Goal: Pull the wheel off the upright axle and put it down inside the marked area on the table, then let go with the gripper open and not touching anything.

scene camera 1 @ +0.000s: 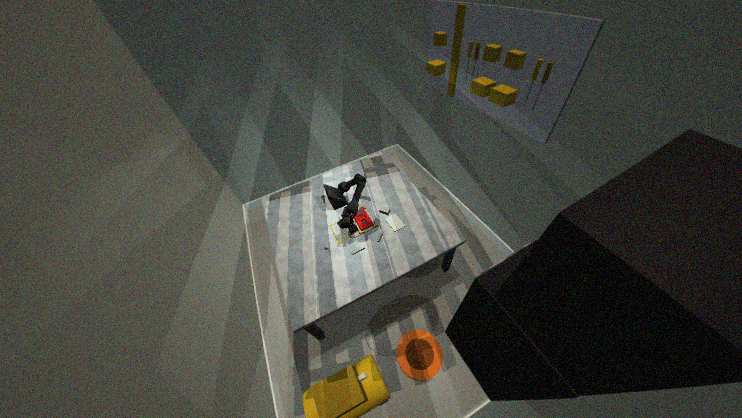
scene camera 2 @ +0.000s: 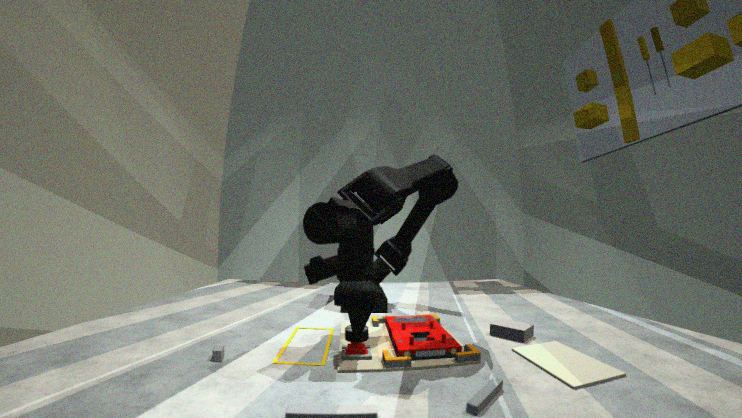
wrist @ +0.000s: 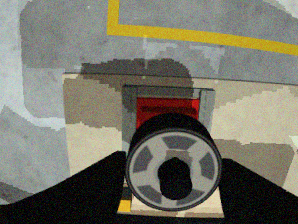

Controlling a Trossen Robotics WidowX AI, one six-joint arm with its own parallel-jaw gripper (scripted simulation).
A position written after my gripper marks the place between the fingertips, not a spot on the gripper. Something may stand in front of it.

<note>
In view: my gripper (scene camera 2: pixel 357 332), a wheel (wrist: pixel 160 138), a red board (scene camera 2: pixel 406 333), a pale sheet (scene camera 2: pixel 577 370) and an upright axle (wrist: pixel 175 181).
My gripper also shows in the wrist view (wrist: pixel 172 164). Scene camera 1 misses the wheel, which is hidden by my gripper. The wrist view does not show the pale sheet: it is out of frame.
</note>
